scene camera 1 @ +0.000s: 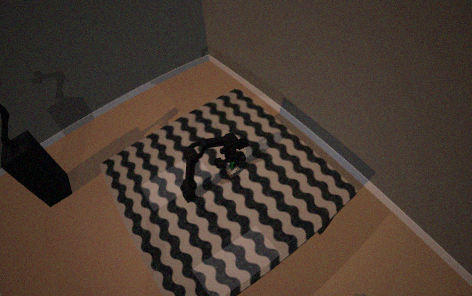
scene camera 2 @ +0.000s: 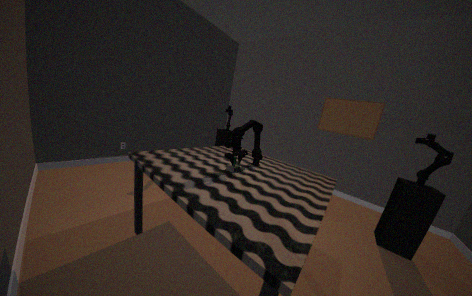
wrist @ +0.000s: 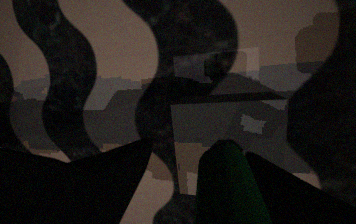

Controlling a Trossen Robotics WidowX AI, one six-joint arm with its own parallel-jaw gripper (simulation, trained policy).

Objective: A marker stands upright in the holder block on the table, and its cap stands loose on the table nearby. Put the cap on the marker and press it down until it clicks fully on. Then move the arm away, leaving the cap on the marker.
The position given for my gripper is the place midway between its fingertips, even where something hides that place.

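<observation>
Here is my gripper [wrist: 197, 151], as I see it, and I can see a pale holder block [wrist: 269, 95] too.
</observation>
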